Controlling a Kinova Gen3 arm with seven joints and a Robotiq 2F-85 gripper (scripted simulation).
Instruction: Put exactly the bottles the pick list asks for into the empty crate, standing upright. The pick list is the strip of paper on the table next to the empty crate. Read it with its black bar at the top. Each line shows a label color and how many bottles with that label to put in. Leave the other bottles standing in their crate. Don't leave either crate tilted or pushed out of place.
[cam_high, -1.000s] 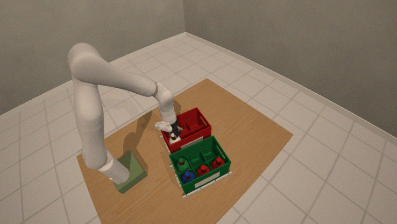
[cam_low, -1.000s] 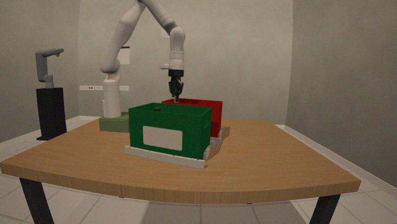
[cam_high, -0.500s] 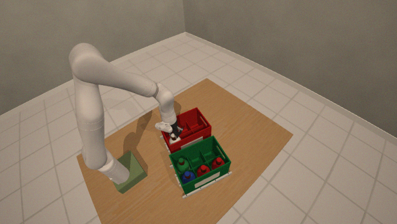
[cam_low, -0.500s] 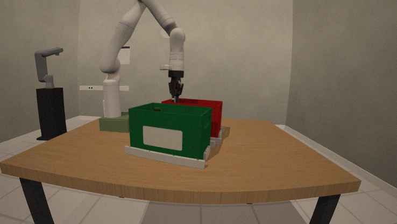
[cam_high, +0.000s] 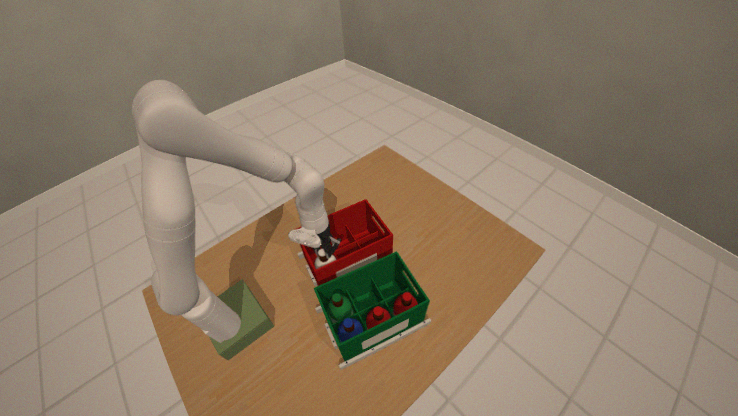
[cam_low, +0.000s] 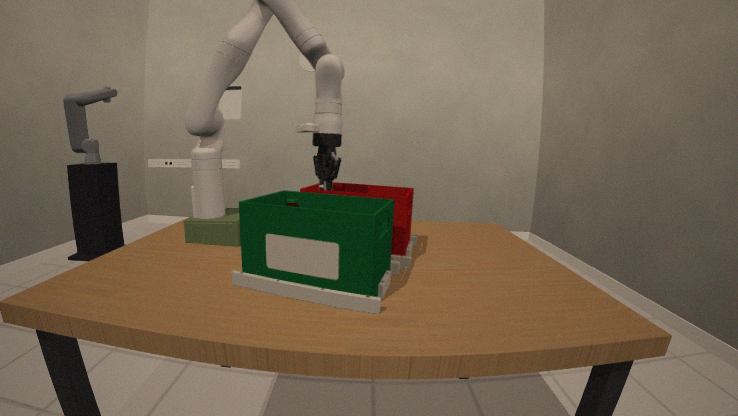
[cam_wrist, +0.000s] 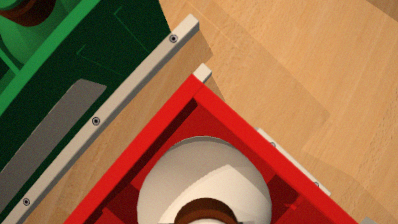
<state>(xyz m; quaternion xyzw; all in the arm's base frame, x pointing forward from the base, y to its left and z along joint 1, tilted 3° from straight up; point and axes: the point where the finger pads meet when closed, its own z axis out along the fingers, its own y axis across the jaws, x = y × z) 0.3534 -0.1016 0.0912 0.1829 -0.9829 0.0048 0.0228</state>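
Now: hand 7 cm above the white-labelled bottle. The rest, counted from my hand: green crate: 20 cm to the right, 9 cm below, 2 cm behind; red crate: 9 cm below, 9 cm ahead, 1 cm to the left; green-label bottle: 13 cm to the right, 9 cm below, 8 cm behind.
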